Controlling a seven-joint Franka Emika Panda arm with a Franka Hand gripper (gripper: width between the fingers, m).
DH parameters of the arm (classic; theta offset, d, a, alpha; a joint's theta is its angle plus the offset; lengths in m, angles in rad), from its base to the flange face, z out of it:
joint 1: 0 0.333 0 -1.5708
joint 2: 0 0 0 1.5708
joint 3: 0 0.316 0.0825 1.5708
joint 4: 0 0 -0.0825 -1.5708
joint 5: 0 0.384 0 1.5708
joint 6: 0 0 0.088 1.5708
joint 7: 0 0.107 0 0
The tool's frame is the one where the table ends.
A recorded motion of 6 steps. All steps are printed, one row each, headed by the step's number.
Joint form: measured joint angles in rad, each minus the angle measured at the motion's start. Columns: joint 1, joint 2, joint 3, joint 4, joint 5, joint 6, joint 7.
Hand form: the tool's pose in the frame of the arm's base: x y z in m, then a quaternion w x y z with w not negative. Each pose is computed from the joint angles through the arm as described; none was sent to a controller.
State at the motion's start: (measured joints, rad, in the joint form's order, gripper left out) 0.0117 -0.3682 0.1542 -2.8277 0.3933 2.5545 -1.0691
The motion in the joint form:
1: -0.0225 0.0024 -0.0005 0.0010 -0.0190 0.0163 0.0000
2: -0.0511 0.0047 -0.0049 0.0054 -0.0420 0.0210 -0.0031
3: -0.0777 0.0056 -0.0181 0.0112 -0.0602 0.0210 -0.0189
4: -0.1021 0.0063 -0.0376 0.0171 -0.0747 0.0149 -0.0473
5: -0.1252 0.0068 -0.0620 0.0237 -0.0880 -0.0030 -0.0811
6: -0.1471 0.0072 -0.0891 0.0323 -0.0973 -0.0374 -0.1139
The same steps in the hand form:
1: 0.3657 0.0418 0.3126 0.04764 -0.89595 -0.43294 -0.08700
2: 0.3689 0.0303 0.3141 0.03937 -0.89856 -0.42816 -0.08790
3: 0.3718 0.0165 0.3164 0.03361 -0.90030 -0.42461 -0.08969
4: 0.3737 0.0014 0.3182 0.03069 -0.90070 -0.42383 -0.09035
5: 0.3740 -0.0147 0.3193 0.03196 -0.90084 -0.42402 -0.08756
6: 0.3728 -0.0307 0.3196 0.03983 -0.90192 -0.42241 -0.08073

